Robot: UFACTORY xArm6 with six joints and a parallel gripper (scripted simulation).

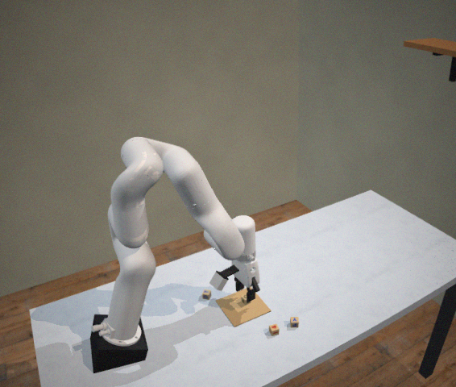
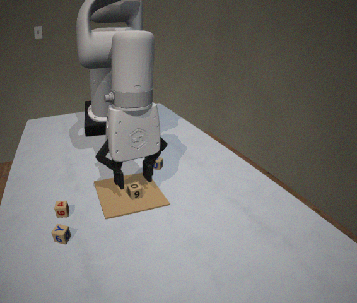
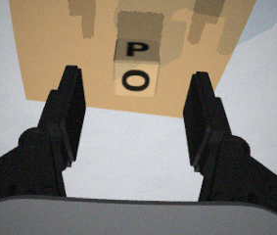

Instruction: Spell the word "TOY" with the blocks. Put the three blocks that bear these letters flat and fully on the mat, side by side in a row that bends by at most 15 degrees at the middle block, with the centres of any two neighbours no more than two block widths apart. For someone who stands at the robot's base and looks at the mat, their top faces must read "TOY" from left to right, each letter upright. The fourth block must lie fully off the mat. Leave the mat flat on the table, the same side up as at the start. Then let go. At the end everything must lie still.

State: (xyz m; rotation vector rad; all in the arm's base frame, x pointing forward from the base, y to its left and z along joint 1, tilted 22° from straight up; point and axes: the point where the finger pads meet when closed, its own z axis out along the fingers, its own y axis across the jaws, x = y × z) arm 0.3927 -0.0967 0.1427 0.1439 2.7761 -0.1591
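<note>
The tan mat is 50 mm below my hand and 20 mm behind it. Also, from my hand: Y block (180 mm to the right, 40 mm below, 40 mm ahead).
</note>
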